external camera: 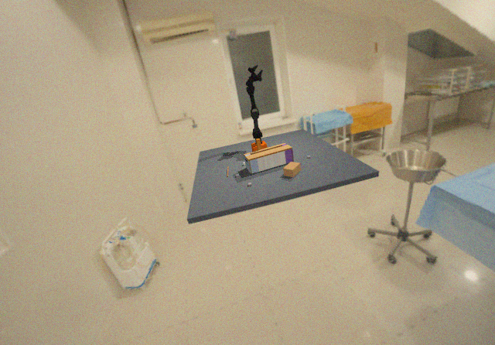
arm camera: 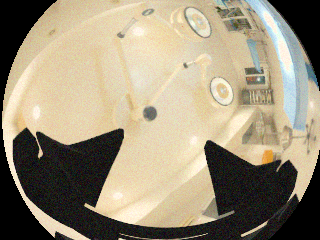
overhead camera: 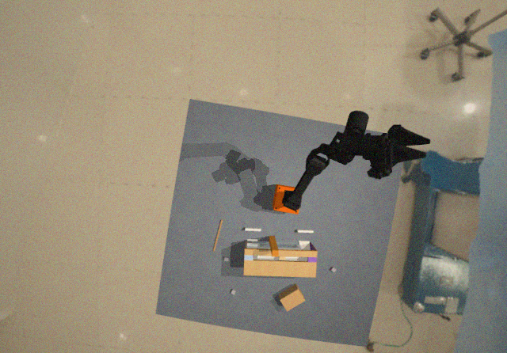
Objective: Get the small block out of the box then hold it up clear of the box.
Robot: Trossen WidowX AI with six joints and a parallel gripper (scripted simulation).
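Now: the box 55 cm ahead of my gripper tip, 20 cm to the right of it and 73 cm below it. The rest, counted from my gripper tip: thin stick: 53 cm ahead, 56 cm to the right, 78 cm below; orange bar: 51 cm ahead, 25 cm to the right, 68 cm below.
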